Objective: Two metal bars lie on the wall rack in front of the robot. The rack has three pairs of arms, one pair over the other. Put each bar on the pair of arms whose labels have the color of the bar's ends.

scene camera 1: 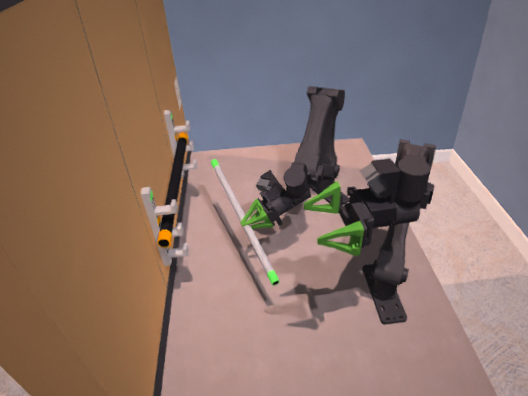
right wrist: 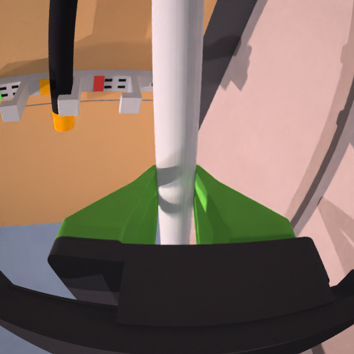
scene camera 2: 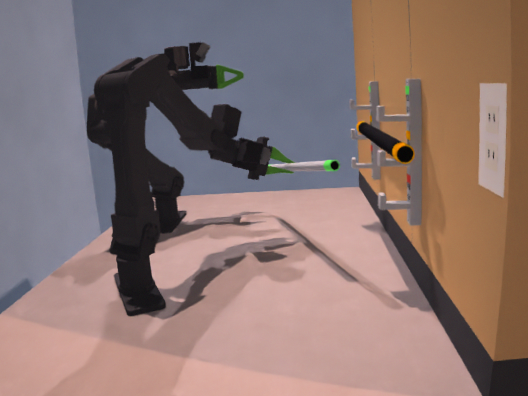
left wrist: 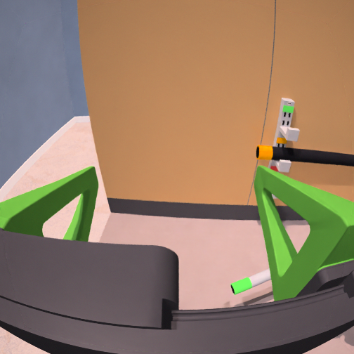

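Where they show: left gripper, fingertip midpoint: [scene camera 1: 310, 222] [scene camera 2: 243, 75]; right gripper, fingertip midpoint: [scene camera 1: 242, 226] [scene camera 2: 293, 168]; left arm's base, link origin: [scene camera 1: 383, 293] [scene camera 2: 168, 222]; right arm's base, link origin: [scene camera 2: 138, 291].
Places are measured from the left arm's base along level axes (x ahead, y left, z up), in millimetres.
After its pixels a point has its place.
Note:
The black bar with orange ends [scene camera 1: 176, 175] {x 554, y -292, z 261 mm} [scene camera 2: 382, 138] {x 548, y -399, z 257 mm} [left wrist: 315, 155] [right wrist: 62, 50] lies on the middle, orange-labeled pair of arms of the wall rack [scene camera 1: 148, 200] [scene camera 2: 415, 192]. My right gripper [scene camera 1: 244, 223] {x 375, y -153, z 166 mm} [scene camera 2: 292, 167] {x 375, y -153, z 166 mm} [right wrist: 175, 173] is shut on the white bar with green ends [scene camera 1: 257, 250] {x 340, y -59, z 162 mm} [scene camera 2: 310, 166] {x 411, y -322, z 197 mm} [left wrist: 259, 278] [right wrist: 177, 100] and holds it in the air, apart from the rack and slanted to it in scene camera 1. My left gripper [scene camera 1: 313, 223] {x 240, y 118, z 408 mm} [scene camera 2: 242, 75] {x 240, y 118, z 408 mm} [left wrist: 175, 174] is open and empty, back from the rack and higher than the white bar.
The rack's top arms [scene camera 2: 395, 118] {x 549, y -511, z 302 mm} have green labels and its bottom arms [scene camera 2: 396, 204] {x 549, y -511, z 156 mm} red ones; no bar lies on either pair. The brown wall [scene camera 1: 95, 150] {x 598, y 66, z 571 mm} stands behind the rack. A white outlet plate [scene camera 2: 492, 140] {x 591, y -803, z 297 mm} is on the wall beside it.

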